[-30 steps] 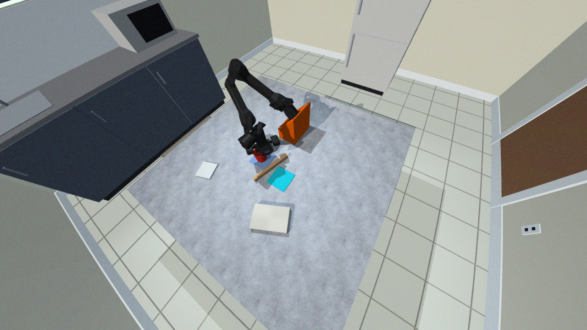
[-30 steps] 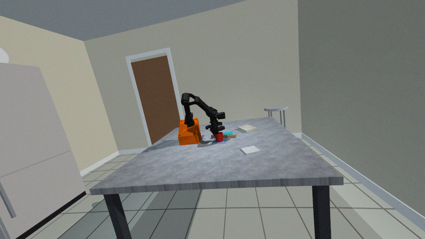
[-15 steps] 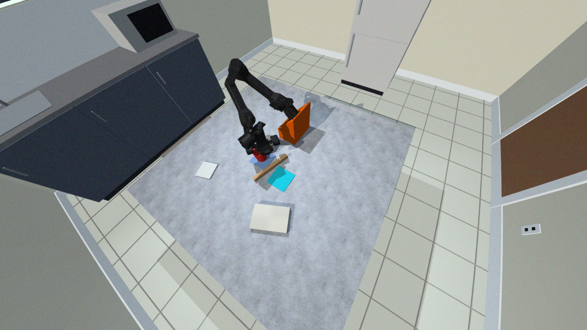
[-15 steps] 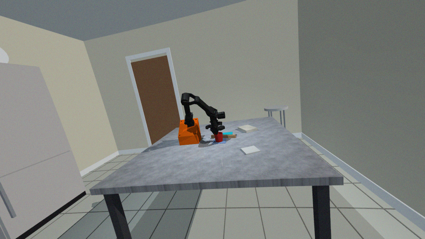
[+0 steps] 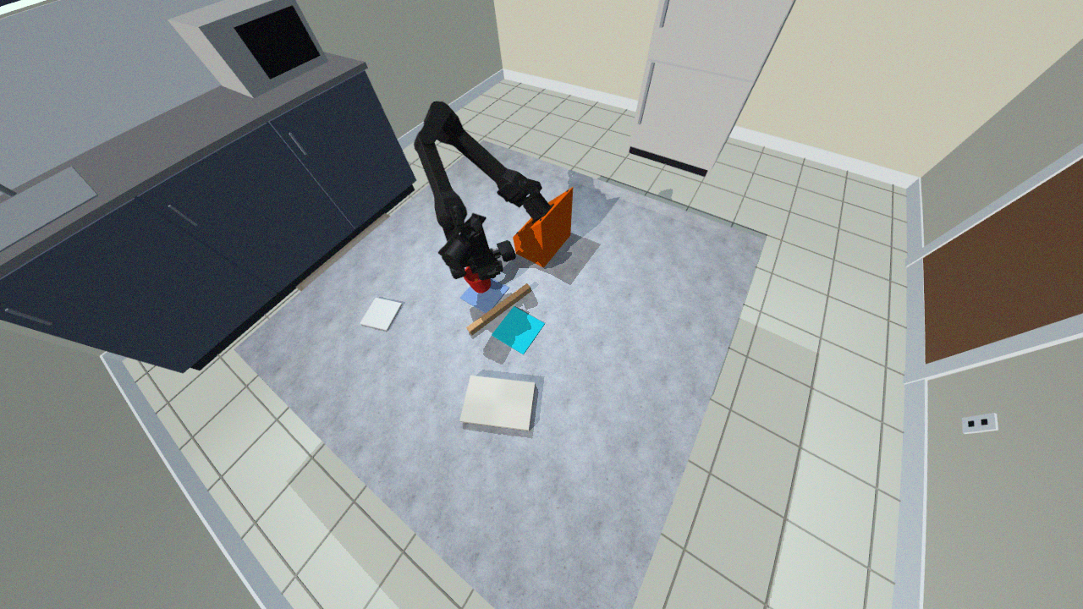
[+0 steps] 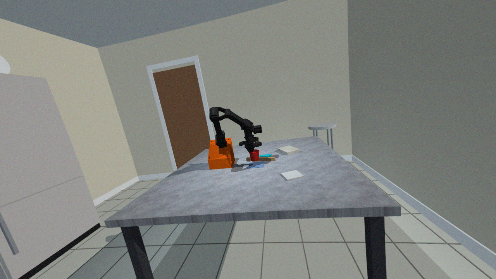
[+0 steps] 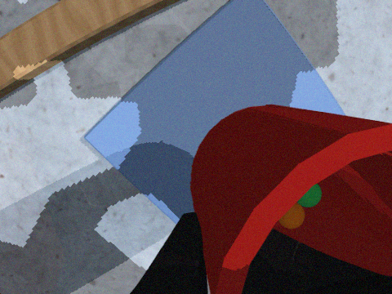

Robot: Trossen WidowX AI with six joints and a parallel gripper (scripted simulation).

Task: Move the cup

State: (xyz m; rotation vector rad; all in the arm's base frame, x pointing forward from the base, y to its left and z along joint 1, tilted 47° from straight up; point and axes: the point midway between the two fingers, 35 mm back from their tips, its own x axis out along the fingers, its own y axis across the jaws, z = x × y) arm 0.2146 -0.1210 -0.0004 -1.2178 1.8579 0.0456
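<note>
My gripper tip is 30 mm short of the green marble, 40 mm to the left of it and 20 mm above it. The rest, counted from my gripper tip: red cup 20 mm ahead, 20 mm to the right; then orange marble 20 mm ahead, 40 mm to the right, 20 mm below; then light blue pad 20 mm ahead, 20 mm to the right, 90 mm below.
</note>
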